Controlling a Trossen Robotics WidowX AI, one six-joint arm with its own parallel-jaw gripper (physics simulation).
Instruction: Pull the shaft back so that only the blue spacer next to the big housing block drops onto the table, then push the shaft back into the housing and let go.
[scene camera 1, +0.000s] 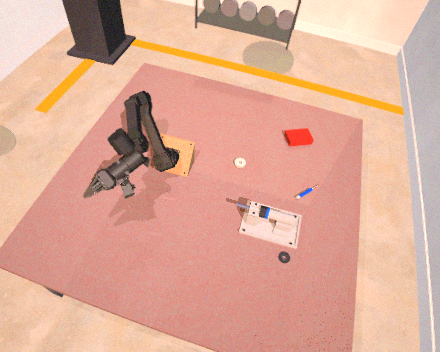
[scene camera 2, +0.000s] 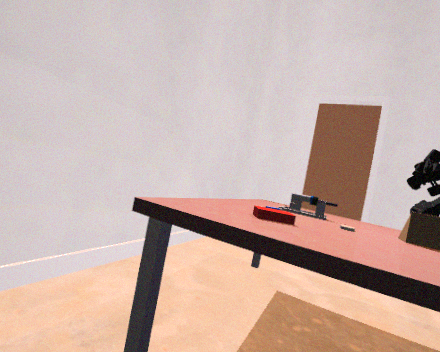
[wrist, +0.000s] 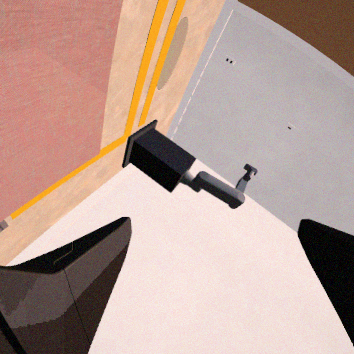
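Where they show: gripper, fingertip midpoint: (scene camera 1: 85, 196) (scene camera 2: 433, 184) (wrist: 215, 226); arm's base at its link origin: (scene camera 1: 171, 155) (scene camera 2: 430, 231).
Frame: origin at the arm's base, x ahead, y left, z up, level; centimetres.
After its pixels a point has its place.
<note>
The fixture's pale base plate (scene camera 1: 260, 239) lies on the red table. The big housing block (scene camera 1: 285, 218) (scene camera 2: 300, 201) stands on it. The shaft (scene camera 1: 243, 205) {x 35.7, y -16.2, z 3.0 cm} (scene camera 2: 331, 204) {x 35.7, y -15.4, z 2.2 cm} sticks out of the smaller support (scene camera 1: 253, 209) on the side facing the arm. The blue spacer (scene camera 1: 268, 213) (scene camera 2: 314, 199) sits on the shaft line against the big block, with a black spacer (scene camera 1: 262, 212) {x 43.3, y -17.5, z 4.0 cm} between it and the support. My gripper (scene camera 1: 91, 190) {x -11.0, y -40.8, z 22.9 cm} (wrist: 215, 226) {x -11.0, y -40.8, z 22.9 cm} is open and empty, raised above the table's left part, far from the fixture.
A red block (scene camera 1: 299, 137) {x 53.3, y 33.3, z -2.6 cm} (scene camera 2: 274, 215) {x 52.0, y 38.8, z -3.8 cm}, a cream ring (scene camera 1: 236, 163) {x 27.6, y 8.8, z -4.4 cm} (scene camera 2: 347, 228) {x 29.2, y 12.6, z -4.9 cm} and a blue-handled tool (scene camera 1: 305, 192) {x 60.1, y 3.2, z -4.5 cm} lie beyond the fixture. A black ring (scene camera 1: 280, 257) {x 54.4, y -29.0, z -5.2 cm} lies near its front corner. The arm's wooden base (scene camera 1: 185, 155) {x 6.1, y 1.2, z 1.3 cm} is at left of centre.
</note>
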